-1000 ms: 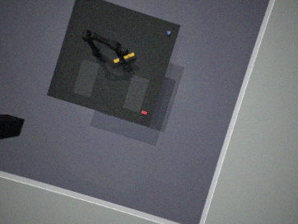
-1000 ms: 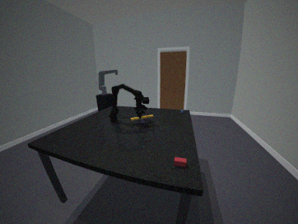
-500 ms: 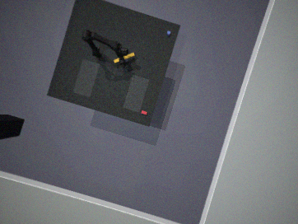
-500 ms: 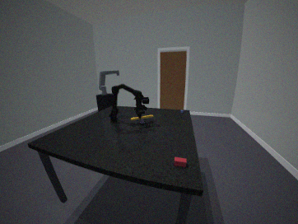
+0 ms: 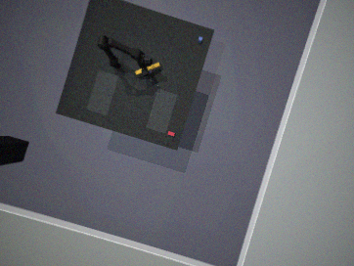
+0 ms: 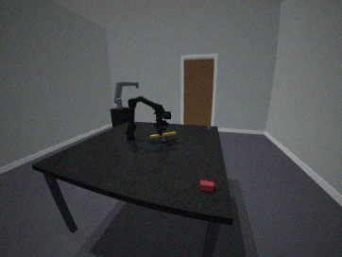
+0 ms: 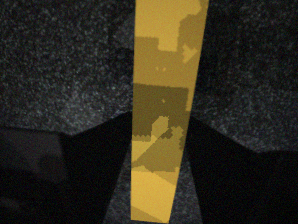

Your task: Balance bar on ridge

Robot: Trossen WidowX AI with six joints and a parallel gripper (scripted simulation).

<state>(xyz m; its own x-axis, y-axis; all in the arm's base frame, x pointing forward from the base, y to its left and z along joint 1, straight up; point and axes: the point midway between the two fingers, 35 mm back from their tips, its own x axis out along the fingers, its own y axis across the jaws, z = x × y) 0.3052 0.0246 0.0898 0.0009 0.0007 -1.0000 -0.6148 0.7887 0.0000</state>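
Now: gripper tip 20 mm short of the yellow bar and 20 mm to the right of it. Also, from my gripper tip: red block (430 mm ahead, 520 mm to the right, 40 mm below); then blue object (430 mm ahead, 480 mm to the left, 40 mm below).
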